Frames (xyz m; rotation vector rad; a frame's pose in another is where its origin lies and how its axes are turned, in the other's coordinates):
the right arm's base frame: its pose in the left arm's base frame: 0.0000 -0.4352 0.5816 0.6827 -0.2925 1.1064
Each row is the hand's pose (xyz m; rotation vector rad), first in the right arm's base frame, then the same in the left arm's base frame.
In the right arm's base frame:
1: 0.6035 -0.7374 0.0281 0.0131 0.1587 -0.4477
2: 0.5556 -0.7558 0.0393 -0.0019 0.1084 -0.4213
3: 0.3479 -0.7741 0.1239 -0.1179 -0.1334 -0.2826
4: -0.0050 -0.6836 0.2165 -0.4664 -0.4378 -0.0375
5: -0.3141 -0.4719 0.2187 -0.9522 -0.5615 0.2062
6: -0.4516 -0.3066 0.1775 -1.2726 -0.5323 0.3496
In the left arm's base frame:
1: 0.9249 -0.2192 0.6634 0.6292 0.0072 0.7282
2: 0.9216 -0.2659 0.6396 0.6438 -0.0510 0.7365
3: 0.8568 -0.4745 0.5858 0.6708 -0.3605 0.7701
4: 0.6323 -0.7632 0.4989 0.5005 -0.8792 0.8011
5: 0.3086 -0.9297 0.4101 0.0804 -1.2959 0.8073
6: 0.0964 -0.9575 0.3639 -0.2612 -1.4572 0.8090

